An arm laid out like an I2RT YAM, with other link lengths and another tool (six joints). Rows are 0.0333 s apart.
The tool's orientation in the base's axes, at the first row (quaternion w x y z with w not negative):
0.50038 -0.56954 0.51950 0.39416
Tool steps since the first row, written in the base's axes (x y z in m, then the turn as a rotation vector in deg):
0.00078 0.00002 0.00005 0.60 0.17 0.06
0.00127 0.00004 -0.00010 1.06 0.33 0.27
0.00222 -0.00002 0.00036 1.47 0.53 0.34
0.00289 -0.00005 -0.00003 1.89 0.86 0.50
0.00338 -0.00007 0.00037 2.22 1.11 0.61
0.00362 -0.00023 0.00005 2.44 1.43 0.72
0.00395 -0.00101 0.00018 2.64 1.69 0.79
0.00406 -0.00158 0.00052 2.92 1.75 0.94
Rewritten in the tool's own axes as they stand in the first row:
0.00006 -0.00078 0.00007 0.00 -0.59 0.20
0.00028 -0.00123 0.00015 -0.17 -1.08 0.35
-0.00001 -0.00225 0.00007 -0.21 -1.48 0.56
0.00047 -0.00285 0.00016 -0.37 -1.91 0.88
0.00016 -0.00340 0.00010 -0.48 -2.24 1.13
0.00054 -0.00359 0.00002 -0.61 -2.46 1.44
0.00062 -0.00397 -0.00074 -0.70 -2.66 1.69
0.00041 -0.00415 -0.00136 -0.82 -2.96 1.74

